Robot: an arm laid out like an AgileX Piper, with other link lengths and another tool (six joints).
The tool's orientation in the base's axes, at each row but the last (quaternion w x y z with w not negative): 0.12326 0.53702 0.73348 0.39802; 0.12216 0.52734 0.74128 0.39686; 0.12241 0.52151 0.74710 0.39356; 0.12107 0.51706 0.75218 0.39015; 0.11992 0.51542 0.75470 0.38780; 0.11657 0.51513 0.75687 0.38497; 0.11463 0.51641 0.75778 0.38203; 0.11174 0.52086 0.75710 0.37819; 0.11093 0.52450 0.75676 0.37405; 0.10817 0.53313 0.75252 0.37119; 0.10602 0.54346 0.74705 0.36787; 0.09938 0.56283 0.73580 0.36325
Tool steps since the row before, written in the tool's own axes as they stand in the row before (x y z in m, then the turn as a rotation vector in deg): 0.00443 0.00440 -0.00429 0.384 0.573 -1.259; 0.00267 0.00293 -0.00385 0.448 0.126 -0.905; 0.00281 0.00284 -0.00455 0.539 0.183 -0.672; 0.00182 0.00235 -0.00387 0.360 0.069 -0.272; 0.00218 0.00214 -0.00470 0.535 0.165 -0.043; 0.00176 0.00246 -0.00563 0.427 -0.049 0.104; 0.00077 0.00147 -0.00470 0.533 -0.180 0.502; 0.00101 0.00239 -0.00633 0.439 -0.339 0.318; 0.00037 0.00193 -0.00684 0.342 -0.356 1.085; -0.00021 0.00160 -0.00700 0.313 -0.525 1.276; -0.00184 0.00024 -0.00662 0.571 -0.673 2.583; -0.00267 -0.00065 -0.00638 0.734 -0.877 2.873
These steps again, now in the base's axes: -0.00132 0.00246 0.00704 -0.522 -0.167 1.327; -0.00141 0.00095 0.00526 -0.642 -0.006 0.790; -0.00196 0.00078 0.00568 -0.503 0.189 0.697; -0.00145 0.00018 0.00465 -0.269 0.200 0.310; -0.00222 0.00009 0.00515 -0.147 0.474 0.263; -0.00231 -0.00065 0.00592 -0.163 0.411 -0.011; -0.00199 -0.00124 0.00440 -0.075 0.664 -0.350; -0.00232 -0.00160 0.00624 -0.249 0.470 -0.354; -0.00262 -0.00242 0.00616 0.209 0.727 -0.921; -0.00267 -0.00304 0.00594 0.206 0.760 -1.175; -0.00281 -0.00448 0.00439 0.727 1.537 -2.135; -0.00311 -0.00517 0.00345 0.677 1.785 -2.432
